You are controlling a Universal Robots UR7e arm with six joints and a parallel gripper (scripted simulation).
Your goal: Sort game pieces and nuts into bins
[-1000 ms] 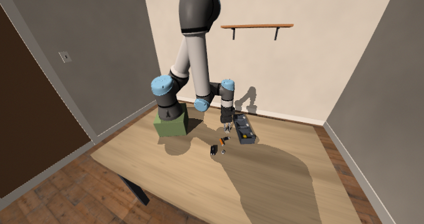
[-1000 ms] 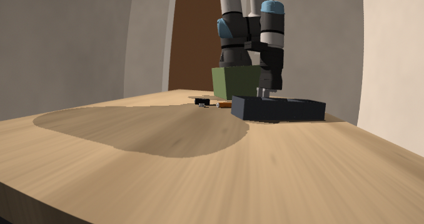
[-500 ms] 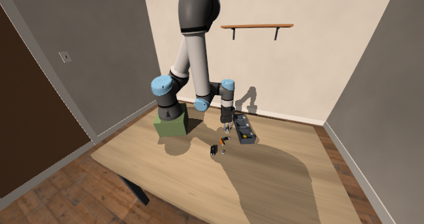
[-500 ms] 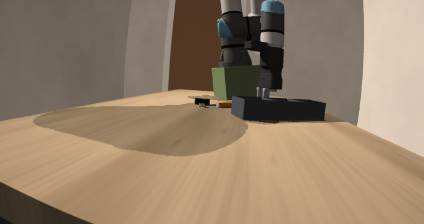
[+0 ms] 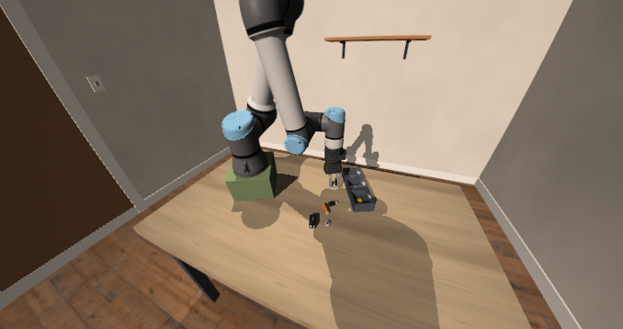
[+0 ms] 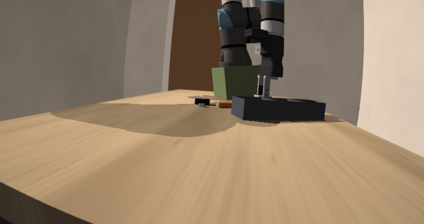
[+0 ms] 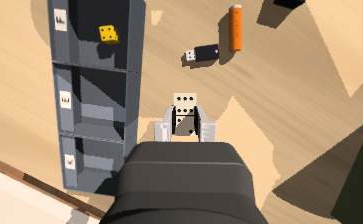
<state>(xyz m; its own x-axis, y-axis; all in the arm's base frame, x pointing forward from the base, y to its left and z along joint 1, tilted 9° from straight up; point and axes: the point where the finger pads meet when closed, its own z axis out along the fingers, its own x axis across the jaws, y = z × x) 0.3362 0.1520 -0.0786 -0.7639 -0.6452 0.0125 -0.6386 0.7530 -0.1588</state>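
Right now the yellow die is 13 cm ahead of my hand, 4 cm below it and 1 cm to the right of it. Round my hand: white domino 1 cm below; then black USB stick 7 cm to the right, 5 cm below, 3 cm ahead; then dark bin row 9 cm ahead, 6 cm to the left, 4 cm below.
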